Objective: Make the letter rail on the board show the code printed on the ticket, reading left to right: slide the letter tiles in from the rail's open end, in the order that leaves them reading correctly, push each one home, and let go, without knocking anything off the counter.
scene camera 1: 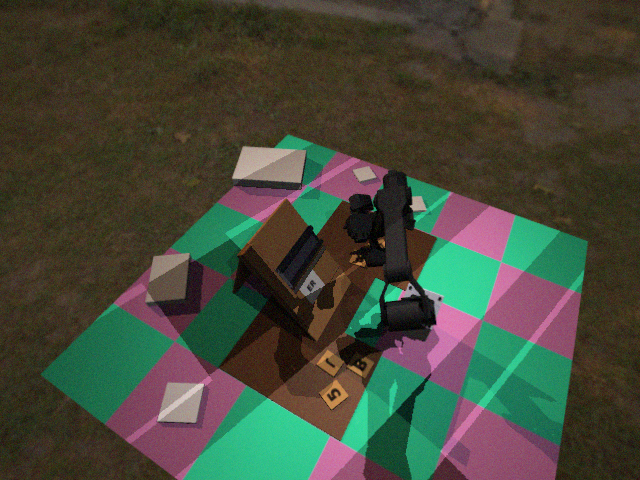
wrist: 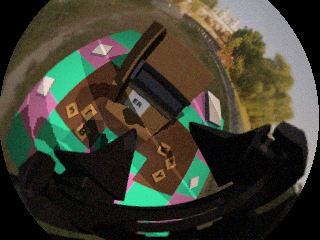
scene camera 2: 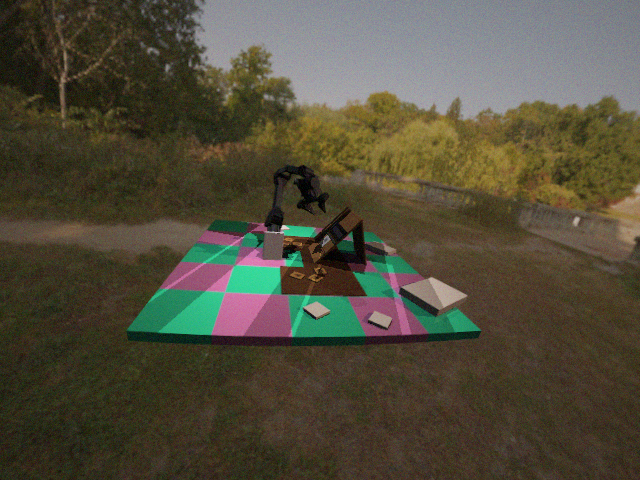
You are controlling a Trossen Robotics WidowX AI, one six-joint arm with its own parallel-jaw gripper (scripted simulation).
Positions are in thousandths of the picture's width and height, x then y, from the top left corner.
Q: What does my gripper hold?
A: Nothing.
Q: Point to a brown board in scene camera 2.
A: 543,461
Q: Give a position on a brown board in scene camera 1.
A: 440,530
